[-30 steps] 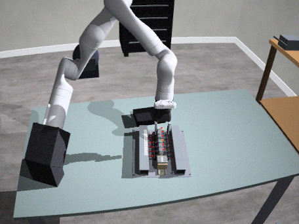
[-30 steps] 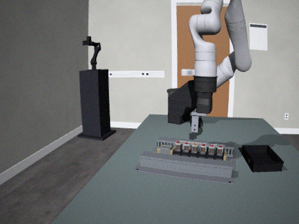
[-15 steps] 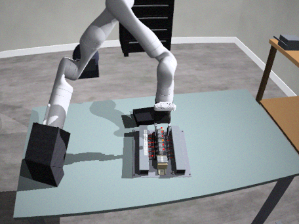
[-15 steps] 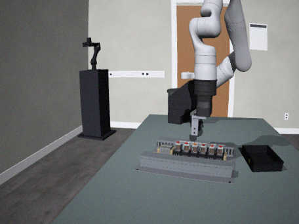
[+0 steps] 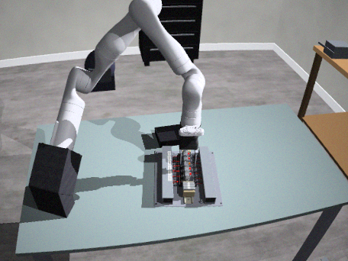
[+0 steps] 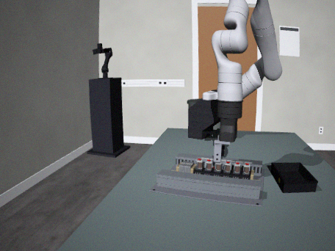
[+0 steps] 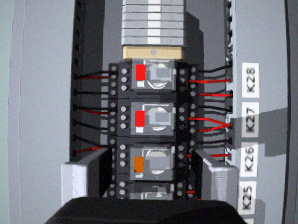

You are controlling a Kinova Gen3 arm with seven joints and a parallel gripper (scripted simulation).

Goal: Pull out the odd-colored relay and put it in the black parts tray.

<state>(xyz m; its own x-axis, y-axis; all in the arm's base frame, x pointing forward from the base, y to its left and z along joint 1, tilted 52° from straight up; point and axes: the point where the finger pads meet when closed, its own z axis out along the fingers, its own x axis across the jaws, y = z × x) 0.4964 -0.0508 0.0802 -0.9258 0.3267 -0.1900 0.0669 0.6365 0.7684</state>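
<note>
Now: hand 4 cm above the relay. Also, from my hand: black parts tray: 3 cm behind, 25 cm to the left, 8 cm below.
</note>
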